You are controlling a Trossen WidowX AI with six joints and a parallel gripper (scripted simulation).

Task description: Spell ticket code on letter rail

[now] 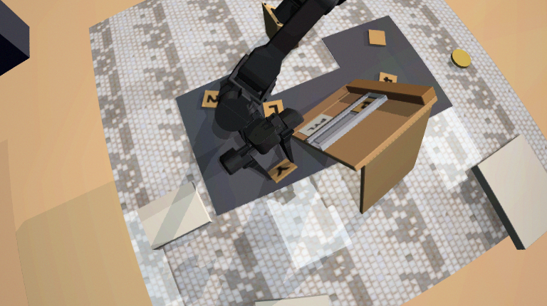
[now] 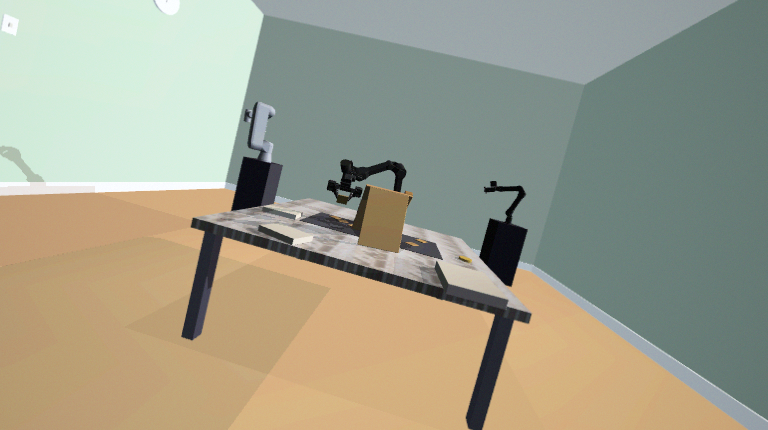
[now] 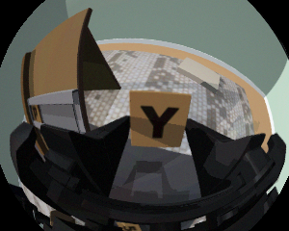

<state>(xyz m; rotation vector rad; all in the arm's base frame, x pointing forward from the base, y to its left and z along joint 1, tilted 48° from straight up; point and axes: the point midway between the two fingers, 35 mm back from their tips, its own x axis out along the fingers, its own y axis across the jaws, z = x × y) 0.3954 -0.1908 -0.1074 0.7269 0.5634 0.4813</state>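
Right now the white ticket is 80 mm behind my gripper tip, 130 mm to the left of it and 80 mm below it. Also, from my gripper tip: L tile 210 mm behind, 70 mm to the left, 160 mm below; then Y tile right at my gripper tip; then P tile 50 mm behind, 240 mm to the left.
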